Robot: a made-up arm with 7 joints. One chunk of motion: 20 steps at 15 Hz.
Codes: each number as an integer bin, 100 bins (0 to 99) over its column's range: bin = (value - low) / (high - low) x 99, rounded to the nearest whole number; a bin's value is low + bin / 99 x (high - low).
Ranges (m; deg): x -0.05..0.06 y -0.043..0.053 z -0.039..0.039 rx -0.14..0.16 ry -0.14..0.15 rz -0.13..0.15
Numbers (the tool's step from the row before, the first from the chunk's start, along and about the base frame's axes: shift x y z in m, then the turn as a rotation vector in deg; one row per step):
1: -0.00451 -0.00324 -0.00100 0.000 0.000 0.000
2: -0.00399 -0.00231 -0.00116 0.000 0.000 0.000
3: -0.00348 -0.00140 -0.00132 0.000 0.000 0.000
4: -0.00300 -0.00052 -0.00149 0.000 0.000 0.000
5: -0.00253 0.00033 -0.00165 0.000 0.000 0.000
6: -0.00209 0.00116 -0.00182 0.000 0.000 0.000
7: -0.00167 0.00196 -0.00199 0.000 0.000 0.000
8: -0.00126 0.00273 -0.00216 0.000 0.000 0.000
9: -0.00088 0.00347 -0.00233 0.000 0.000 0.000
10: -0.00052 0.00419 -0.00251 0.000 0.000 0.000
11: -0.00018 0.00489 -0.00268 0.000 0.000 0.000
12: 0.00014 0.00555 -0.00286 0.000 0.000 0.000
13: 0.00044 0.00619 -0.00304 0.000 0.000 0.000
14: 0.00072 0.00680 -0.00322 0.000 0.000 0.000
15: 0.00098 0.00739 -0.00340 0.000 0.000 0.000
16: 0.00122 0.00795 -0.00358 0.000 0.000 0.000
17: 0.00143 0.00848 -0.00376 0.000 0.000 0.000
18: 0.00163 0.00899 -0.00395 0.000 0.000 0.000
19: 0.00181 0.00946 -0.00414 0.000 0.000 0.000
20: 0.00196 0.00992 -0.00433 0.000 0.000 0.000
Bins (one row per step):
1: 41 41 48 46 48 46
2: 41 42 48 46 48 46
3: 42 43 48 46 48 46
4: 42 44 48 46 48 46
5: 43 45 47 46 48 46
6: 43 46 47 46 48 46
7: 43 46 47 46 48 46
8: 44 47 47 46 48 46
9: 44 48 47 46 48 46
10: 45 49 46 46 48 46
11: 45 49 46 46 48 46
12: 45 50 46 46 48 46
13: 45 51 46 46 48 46
14: 46 51 45 46 48 46
15: 46 52 45 46 48 46
16: 46 53 45 46 48 46
17: 46 53 45 46 48 46
18: 46 54 44 46 48 46
19: 47 54 44 46 48 46
20: 47 55 44 46 48 46

